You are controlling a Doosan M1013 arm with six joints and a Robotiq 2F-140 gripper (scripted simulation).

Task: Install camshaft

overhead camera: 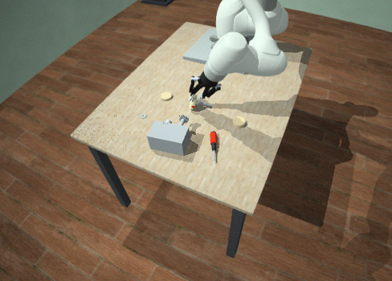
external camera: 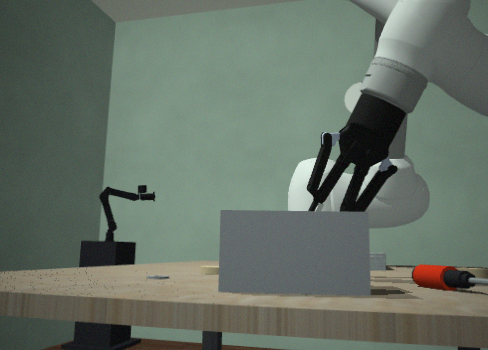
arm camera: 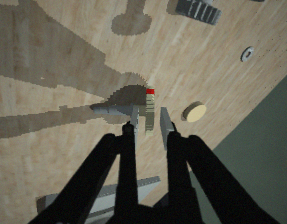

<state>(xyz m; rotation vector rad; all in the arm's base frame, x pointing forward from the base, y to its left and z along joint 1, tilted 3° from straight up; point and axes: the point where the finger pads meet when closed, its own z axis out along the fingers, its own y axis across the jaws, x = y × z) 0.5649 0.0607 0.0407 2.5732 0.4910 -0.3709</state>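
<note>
Right now the crank gear is 13 cm ahead of my hand and 2 cm below it.
</note>
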